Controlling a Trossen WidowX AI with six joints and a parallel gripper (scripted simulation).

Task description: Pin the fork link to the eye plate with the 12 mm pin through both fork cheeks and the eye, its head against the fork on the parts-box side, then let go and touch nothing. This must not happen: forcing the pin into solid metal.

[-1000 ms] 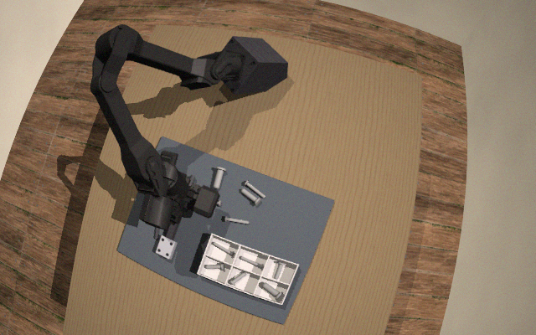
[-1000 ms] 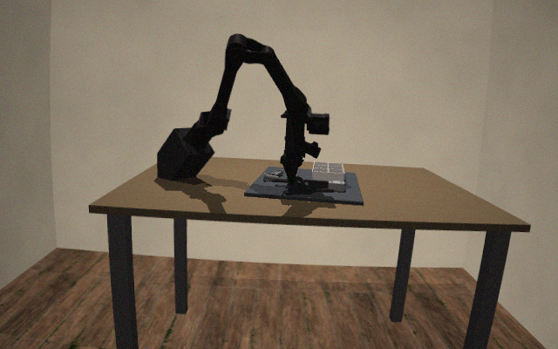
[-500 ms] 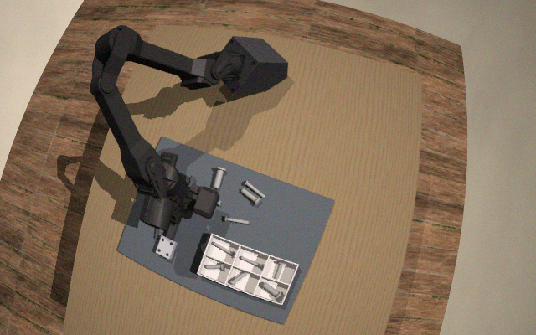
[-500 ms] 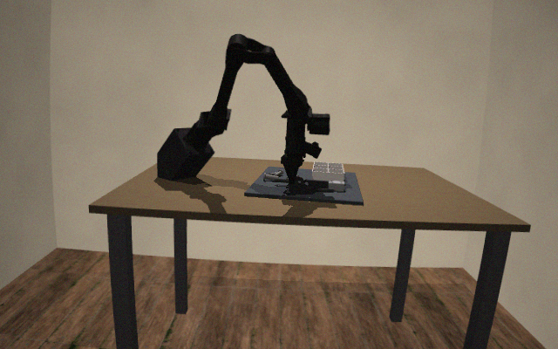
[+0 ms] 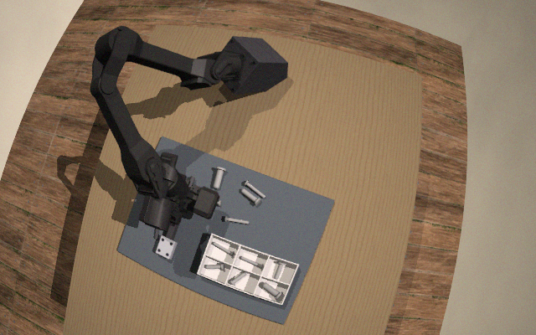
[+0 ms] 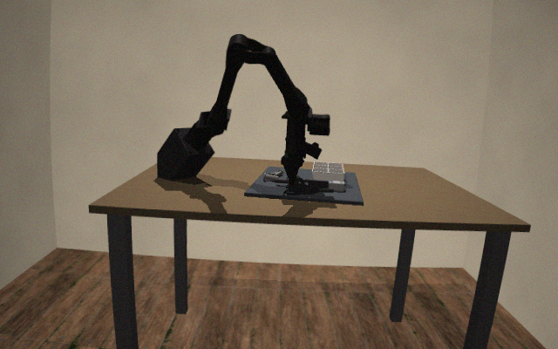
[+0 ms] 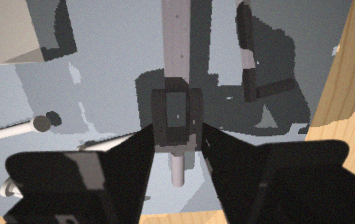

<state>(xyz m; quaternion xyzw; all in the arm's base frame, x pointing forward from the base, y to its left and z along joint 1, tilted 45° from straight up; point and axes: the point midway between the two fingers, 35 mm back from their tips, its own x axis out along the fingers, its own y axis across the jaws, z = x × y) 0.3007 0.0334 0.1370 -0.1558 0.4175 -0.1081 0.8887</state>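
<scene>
Now: the eye plate 6 cm ahead of my hand and 3 cm below it. Also, from my hand: white parts box: 19 cm to the left, 12 cm ahead, 3 cm below; blue-grey work plate: 10 cm to the left, 5 cm below, 5 cm ahead.
</scene>
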